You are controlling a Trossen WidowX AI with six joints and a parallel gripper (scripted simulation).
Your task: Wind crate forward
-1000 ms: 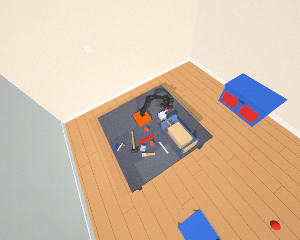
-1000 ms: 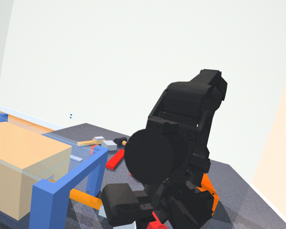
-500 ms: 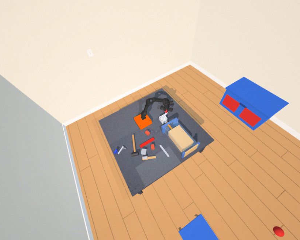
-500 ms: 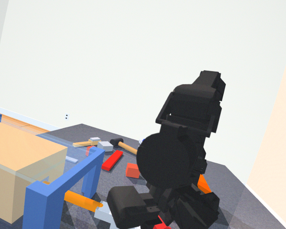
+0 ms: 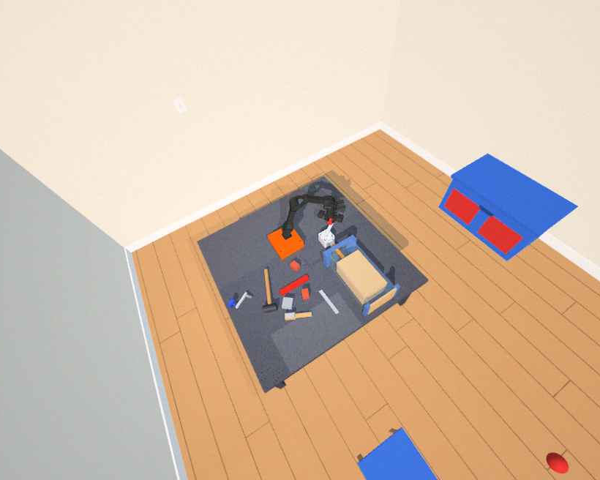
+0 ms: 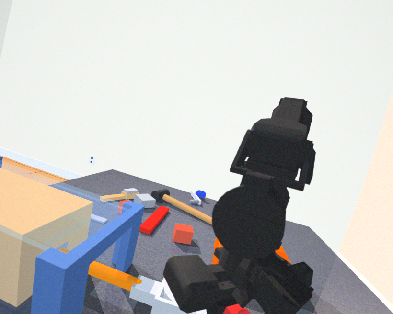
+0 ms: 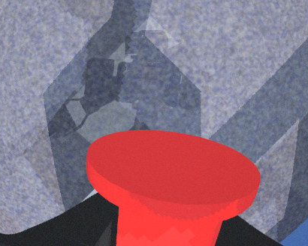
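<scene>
Now: gripper tip 220 mm short of the blue frame, 80 mm to the left of it and 10 mm above it. From my gripper tip the other things lie so: white winch: 90 mm to the right, 90 mm below, 40 mm ahead; winch handle: 30 mm to the right, 20 mm ahead, 10 mm below; red knob: 20 mm above.
</scene>
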